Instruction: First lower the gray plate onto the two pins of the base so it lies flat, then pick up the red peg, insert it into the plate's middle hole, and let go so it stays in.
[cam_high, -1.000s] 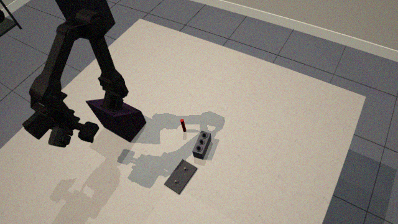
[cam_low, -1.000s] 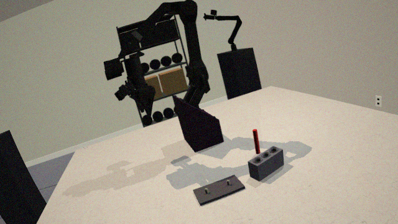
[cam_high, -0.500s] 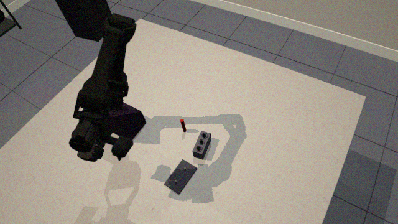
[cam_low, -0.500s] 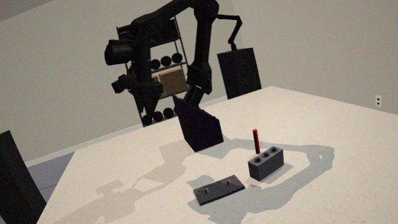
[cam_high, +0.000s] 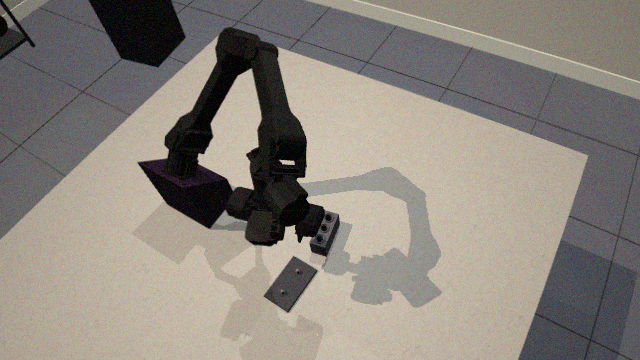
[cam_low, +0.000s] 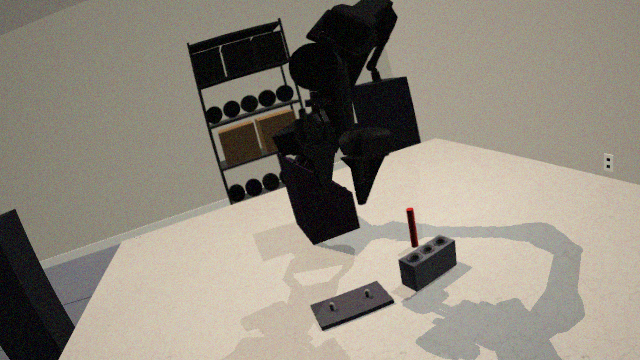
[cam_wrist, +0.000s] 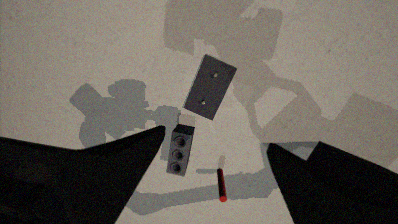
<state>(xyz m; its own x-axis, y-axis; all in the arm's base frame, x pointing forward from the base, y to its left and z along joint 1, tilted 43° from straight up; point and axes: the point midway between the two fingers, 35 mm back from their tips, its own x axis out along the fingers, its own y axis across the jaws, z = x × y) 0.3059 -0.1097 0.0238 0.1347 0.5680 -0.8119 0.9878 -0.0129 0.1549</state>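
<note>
The gray plate lies 140 mm below my gripper tip, 110 mm to the left of it and 40 mm ahead of it. The rest, counted from my gripper tip: red peg (150 mm to the left, 130 mm below, 60 mm behind); base (160 mm below, 30 mm to the right, 10 mm ahead).
</note>
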